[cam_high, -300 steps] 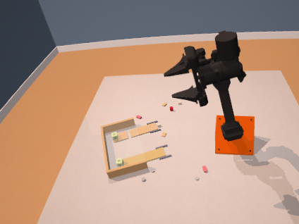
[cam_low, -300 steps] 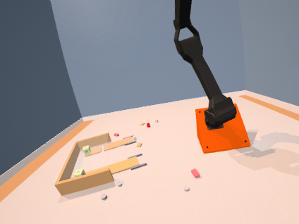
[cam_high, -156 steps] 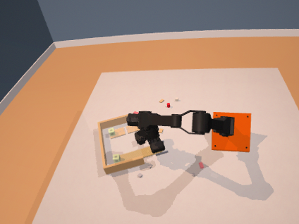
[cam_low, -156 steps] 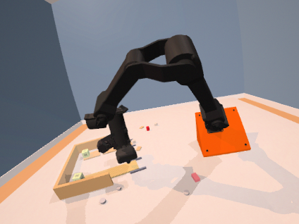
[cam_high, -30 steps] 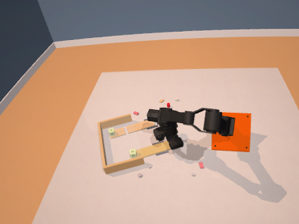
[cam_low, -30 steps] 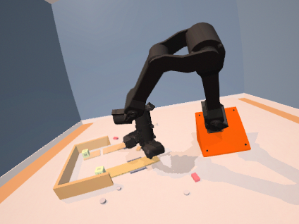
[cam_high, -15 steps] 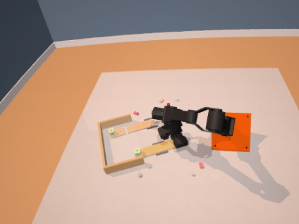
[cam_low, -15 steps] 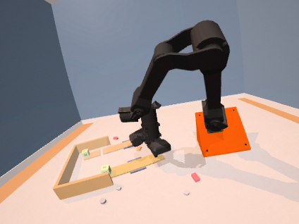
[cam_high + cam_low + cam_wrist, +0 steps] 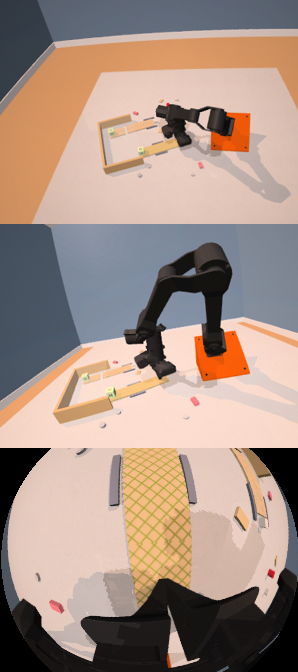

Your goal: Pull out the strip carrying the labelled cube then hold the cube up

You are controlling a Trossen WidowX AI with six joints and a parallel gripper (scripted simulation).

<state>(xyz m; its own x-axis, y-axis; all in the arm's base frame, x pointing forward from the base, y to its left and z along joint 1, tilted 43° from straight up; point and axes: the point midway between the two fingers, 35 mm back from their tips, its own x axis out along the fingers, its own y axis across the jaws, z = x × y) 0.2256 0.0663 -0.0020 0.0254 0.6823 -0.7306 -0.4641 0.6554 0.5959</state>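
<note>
Right now my gripper tip is 80 mm short of the strip and 40 mm to the right of it.
</note>
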